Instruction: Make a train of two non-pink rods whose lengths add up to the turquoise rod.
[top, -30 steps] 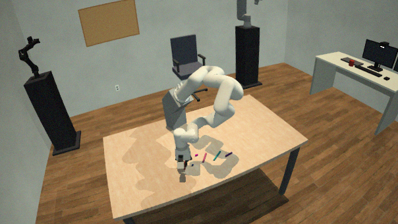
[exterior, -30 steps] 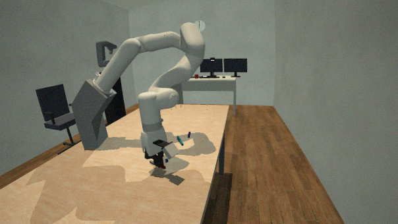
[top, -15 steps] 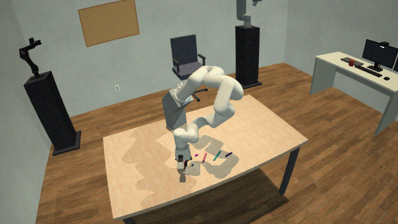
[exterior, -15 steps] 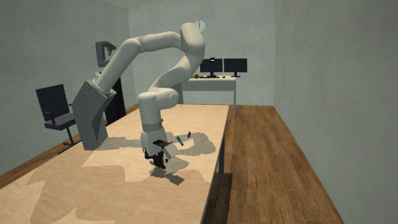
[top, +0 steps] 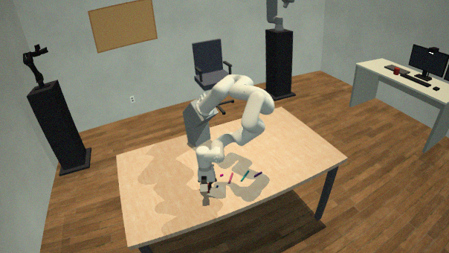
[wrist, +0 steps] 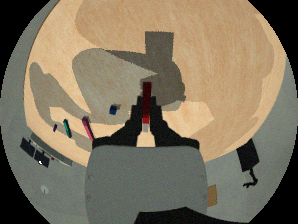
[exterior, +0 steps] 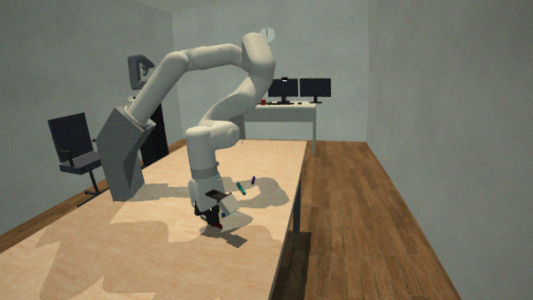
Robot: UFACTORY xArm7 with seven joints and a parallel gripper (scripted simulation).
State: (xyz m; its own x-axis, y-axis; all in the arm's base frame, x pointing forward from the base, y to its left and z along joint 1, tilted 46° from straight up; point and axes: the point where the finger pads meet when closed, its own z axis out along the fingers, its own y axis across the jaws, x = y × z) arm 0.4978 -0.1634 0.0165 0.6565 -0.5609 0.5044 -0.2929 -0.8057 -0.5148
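My gripper is now 20 mm above the red rod. From my hand the other things lie so: tiny blue rod 50 mm to the left, 20 mm below, 10 mm ahead; then magenta rod 120 mm to the left, 70 mm behind, 20 mm below; then grey rod 50 mm behind, 20 mm to the left, 20 mm below.
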